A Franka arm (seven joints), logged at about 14 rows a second.
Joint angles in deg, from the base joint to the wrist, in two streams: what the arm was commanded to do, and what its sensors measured. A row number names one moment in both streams.
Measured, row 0: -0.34 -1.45 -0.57 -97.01 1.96 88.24 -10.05
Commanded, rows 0 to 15: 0.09 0.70 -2.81 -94.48 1.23 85.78 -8.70; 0.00 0.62 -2.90 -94.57 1.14 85.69 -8.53; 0.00 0.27 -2.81 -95.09 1.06 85.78 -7.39; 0.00 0.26 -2.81 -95.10 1.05 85.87 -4.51; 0.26 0.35 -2.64 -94.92 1.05 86.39 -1.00; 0.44 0.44 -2.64 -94.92 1.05 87.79 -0.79; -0.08 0.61 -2.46 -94.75 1.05 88.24 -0.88; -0.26 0.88 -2.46 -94.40 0.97 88.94 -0.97; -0.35 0.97 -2.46 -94.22 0.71 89.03 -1.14; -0.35 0.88 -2.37 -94.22 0.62 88.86 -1.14; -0.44 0.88 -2.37 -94.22 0.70 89.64 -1.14; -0.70 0.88 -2.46 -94.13 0.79 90.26 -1.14; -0.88 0.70 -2.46 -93.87 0.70 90.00 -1.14; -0.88 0.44 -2.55 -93.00 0.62 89.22 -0.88; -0.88 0.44 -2.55 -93.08 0.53 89.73 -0.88; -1.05 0.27 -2.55 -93.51 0.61 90.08 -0.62
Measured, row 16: -0.51 0.15 -2.96 -94.15 1.40 89.66 -1.76
